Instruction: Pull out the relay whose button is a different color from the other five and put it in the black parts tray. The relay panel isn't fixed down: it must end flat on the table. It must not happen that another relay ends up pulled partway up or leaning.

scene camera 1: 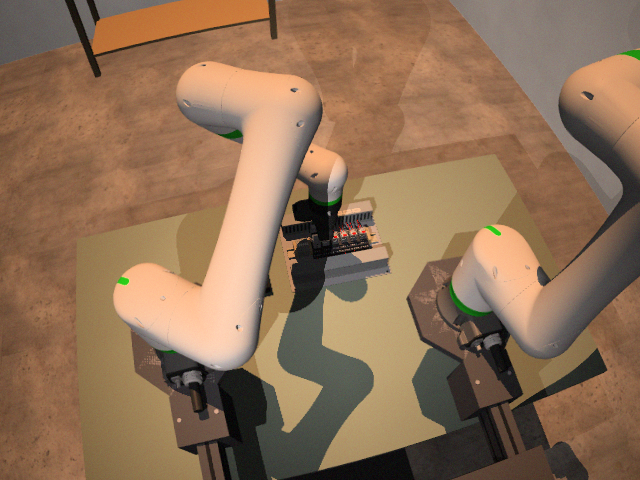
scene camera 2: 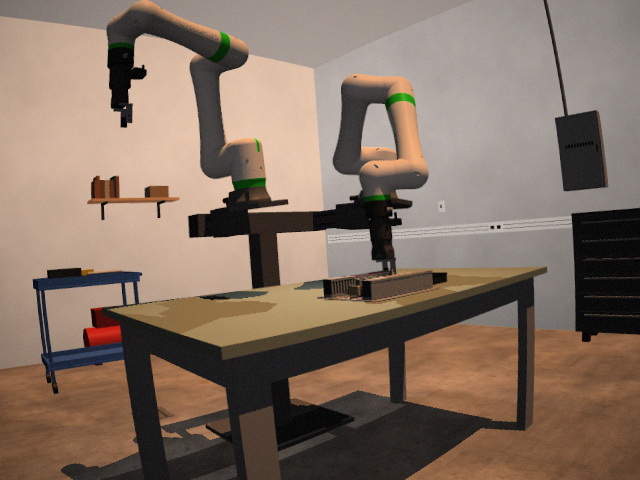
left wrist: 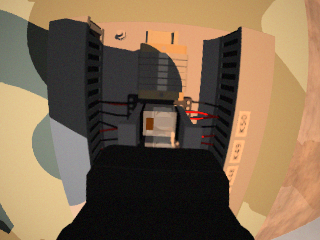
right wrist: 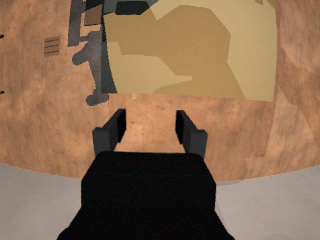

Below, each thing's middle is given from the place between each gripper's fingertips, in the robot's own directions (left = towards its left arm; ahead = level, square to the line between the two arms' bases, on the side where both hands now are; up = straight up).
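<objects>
The relay panel (scene camera 1: 312,268) is 30 mm below my left hand, 10 mm ahead of it and 60 mm to the right of it.
As for the panel and my right gripper (scene camera 2: 126,125), the gripper is 340 mm short of the panel, and it is also 600 mm above it and 740 mm to the right of it.
</objects>
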